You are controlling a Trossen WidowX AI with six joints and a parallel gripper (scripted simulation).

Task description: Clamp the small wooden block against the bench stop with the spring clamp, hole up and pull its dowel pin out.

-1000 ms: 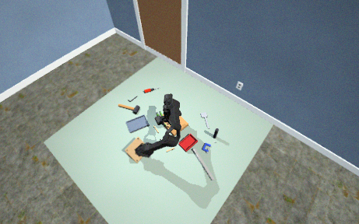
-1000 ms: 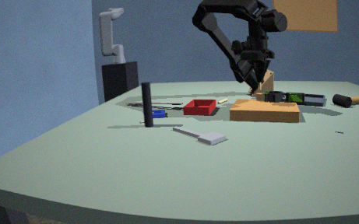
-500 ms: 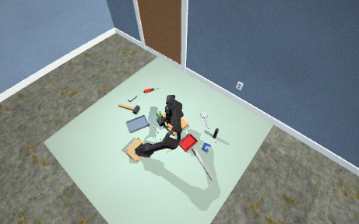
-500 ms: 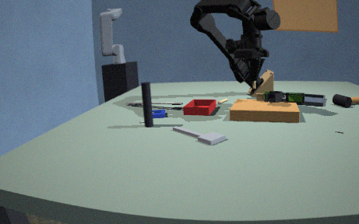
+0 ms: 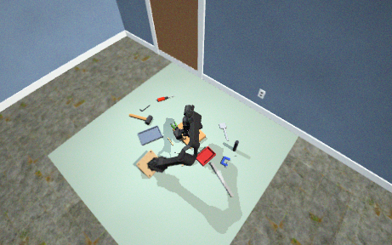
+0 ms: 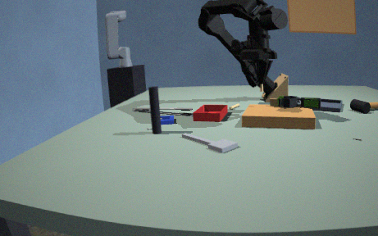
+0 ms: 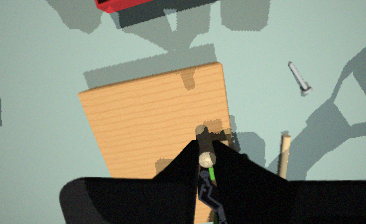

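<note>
The red tray is 16 cm to the right of my hand and 13 cm below it. From my hand the other things lie so: wooden board 5 cm ahead, 5 cm to the left, 12 cm below; small wooden block 1 cm behind, 5 cm to the left, 9 cm below; dowel pin 4 cm below.
</note>
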